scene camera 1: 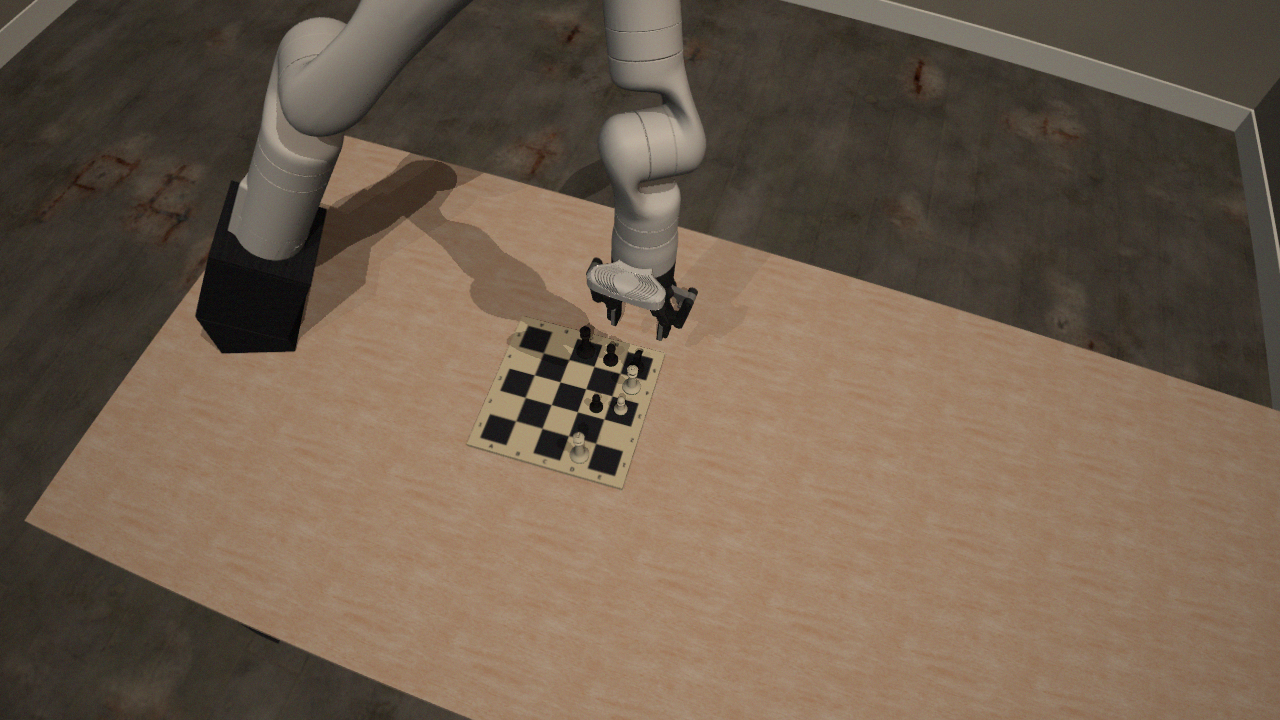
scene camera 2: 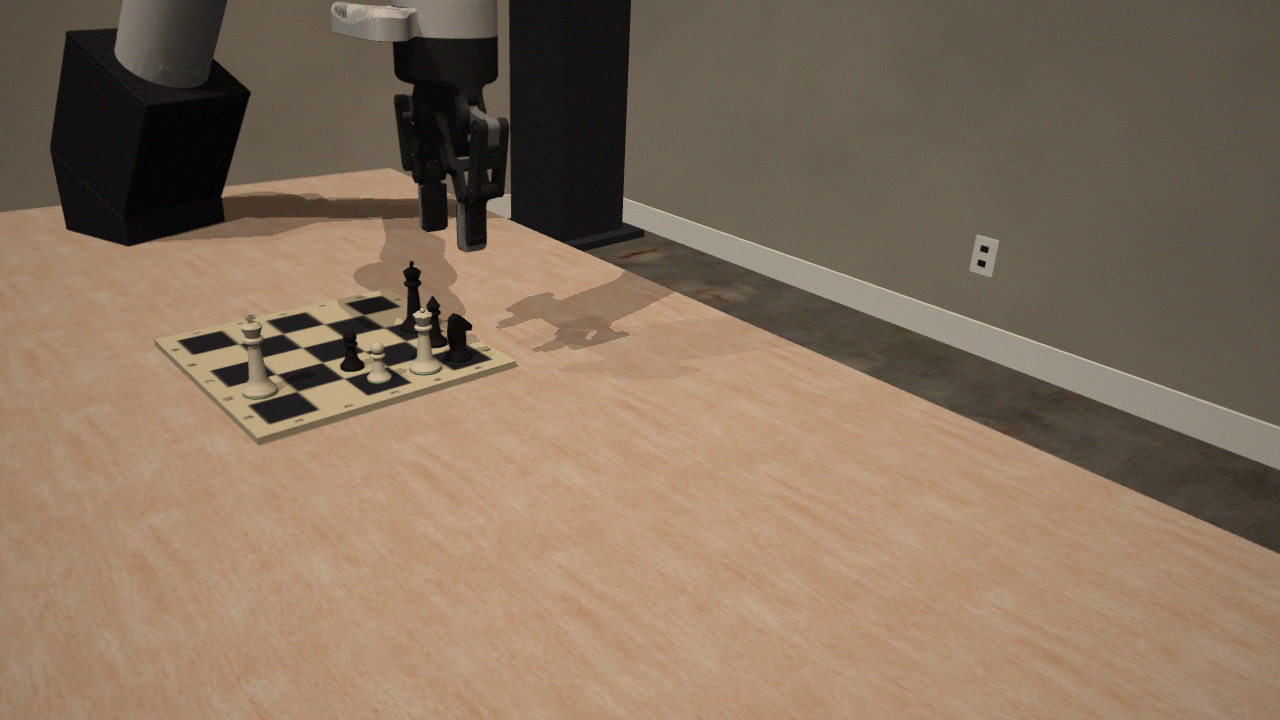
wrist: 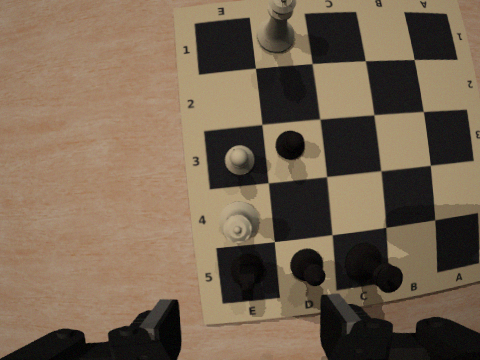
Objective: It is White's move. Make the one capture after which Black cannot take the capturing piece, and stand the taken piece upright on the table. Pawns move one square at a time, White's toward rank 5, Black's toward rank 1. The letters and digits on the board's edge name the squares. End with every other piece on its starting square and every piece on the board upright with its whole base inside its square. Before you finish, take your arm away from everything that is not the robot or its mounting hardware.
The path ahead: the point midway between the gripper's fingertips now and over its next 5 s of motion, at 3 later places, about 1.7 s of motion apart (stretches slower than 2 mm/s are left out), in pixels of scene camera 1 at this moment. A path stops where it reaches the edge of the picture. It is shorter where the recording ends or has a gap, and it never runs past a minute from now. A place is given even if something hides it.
My gripper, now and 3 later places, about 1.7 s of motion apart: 638,327; 640,339; 639,352; 634,358
